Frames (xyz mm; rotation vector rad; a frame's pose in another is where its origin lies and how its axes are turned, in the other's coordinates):
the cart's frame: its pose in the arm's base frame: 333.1 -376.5 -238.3 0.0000 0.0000 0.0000
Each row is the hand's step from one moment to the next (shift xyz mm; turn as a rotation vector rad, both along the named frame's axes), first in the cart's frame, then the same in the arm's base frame.
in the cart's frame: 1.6 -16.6 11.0 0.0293 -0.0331 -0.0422
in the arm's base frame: 1.6 -16.6 11.0 0.0293 -0.0331 -0.0422
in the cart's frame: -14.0 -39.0 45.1 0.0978 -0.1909 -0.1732
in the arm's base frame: -14.0 -39.0 45.1 0.0978 -0.1909 -0.1732
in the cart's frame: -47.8 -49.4 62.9 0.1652 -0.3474 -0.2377
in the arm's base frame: -47.8 -49.4 62.9 0.1652 -0.3474 -0.2377
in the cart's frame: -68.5 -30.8 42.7 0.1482 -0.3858 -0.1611
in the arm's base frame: -68.5 -30.8 42.7 0.1482 -0.3858 -0.1611
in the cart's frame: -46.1 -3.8 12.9 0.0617 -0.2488 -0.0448
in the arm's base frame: -46.1 -3.8 12.9 0.0617 -0.2488 -0.0448
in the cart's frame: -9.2 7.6 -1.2 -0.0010 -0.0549 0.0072
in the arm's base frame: -9.2 7.6 -1.2 -0.0010 -0.0549 0.0072
